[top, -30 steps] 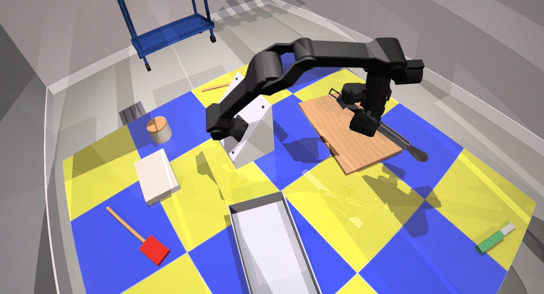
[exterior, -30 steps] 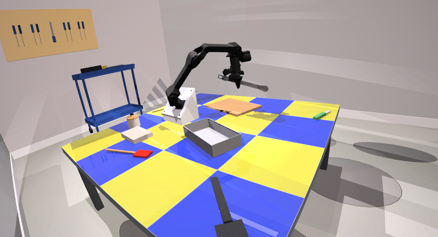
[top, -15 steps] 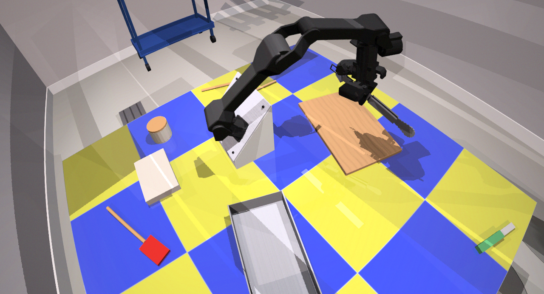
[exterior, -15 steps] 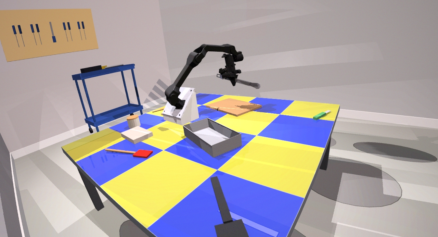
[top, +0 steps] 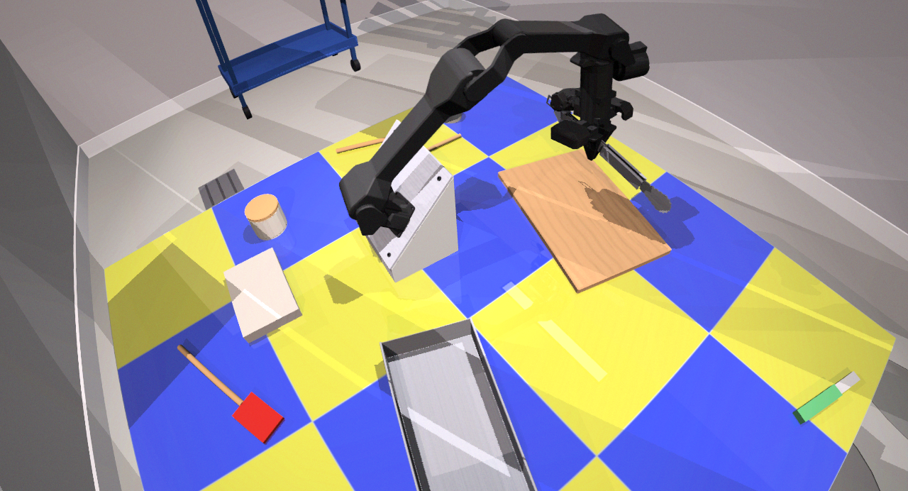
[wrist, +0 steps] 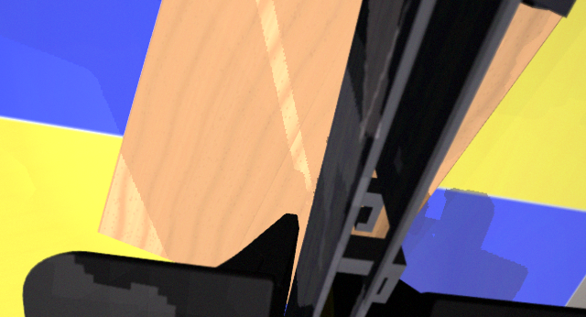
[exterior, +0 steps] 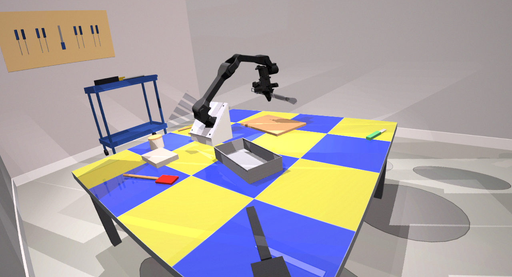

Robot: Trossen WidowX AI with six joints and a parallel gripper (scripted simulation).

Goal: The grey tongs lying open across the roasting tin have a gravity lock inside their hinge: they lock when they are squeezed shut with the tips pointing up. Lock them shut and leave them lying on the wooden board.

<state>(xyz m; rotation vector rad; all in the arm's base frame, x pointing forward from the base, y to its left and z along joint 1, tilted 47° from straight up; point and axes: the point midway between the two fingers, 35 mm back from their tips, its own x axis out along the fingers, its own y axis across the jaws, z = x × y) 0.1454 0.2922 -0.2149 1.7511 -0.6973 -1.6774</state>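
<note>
Now: gripper tip 4 cm below the yellow lock piece and 1 cm past it. Also, from my gripper tip: wooden board 15 cm below; then tong arm 5 cm ahead, 3 cm above; then grey roasting tin 49 cm to the right, 20 cm ahead, 12 cm below.
</note>
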